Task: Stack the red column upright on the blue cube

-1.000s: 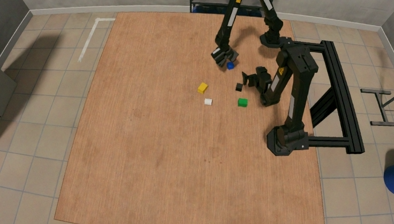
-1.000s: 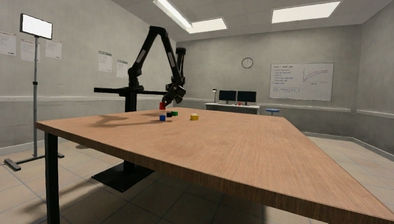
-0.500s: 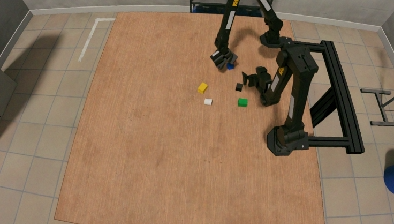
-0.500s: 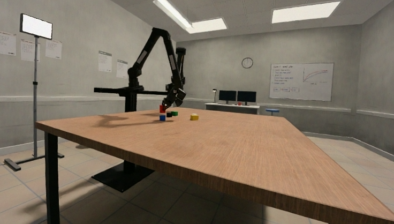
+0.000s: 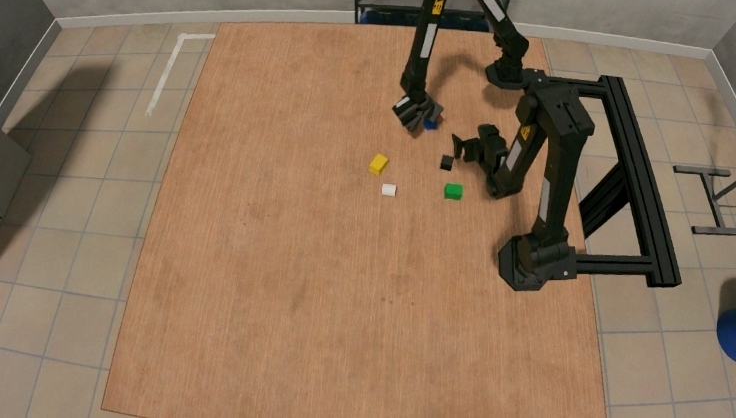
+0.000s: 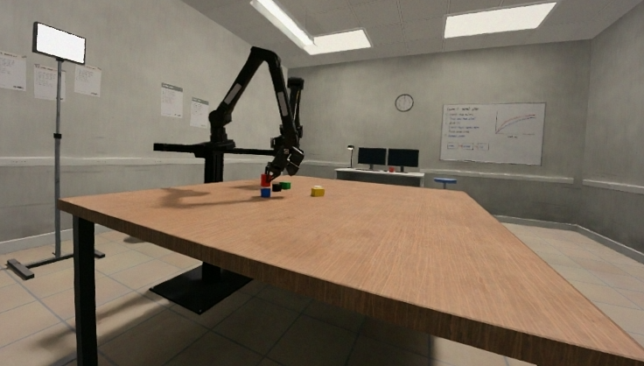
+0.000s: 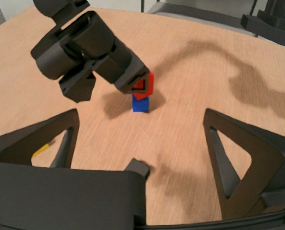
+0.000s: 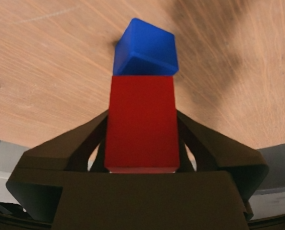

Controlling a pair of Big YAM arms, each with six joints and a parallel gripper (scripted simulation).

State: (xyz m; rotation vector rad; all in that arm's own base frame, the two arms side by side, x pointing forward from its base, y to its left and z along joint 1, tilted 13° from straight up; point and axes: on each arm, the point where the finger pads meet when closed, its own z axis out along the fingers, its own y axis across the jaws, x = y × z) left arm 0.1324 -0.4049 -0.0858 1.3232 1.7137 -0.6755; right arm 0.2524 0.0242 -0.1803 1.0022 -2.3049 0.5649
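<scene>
Right now my right hand is 6 cm above the blue cube. Also, from my right hand: black cube: 17 cm to the left, 6 cm below, 6 cm behind; yellow block: 21 cm to the left, 18 cm ahead, 6 cm below; red column: right at my right hand.
</scene>
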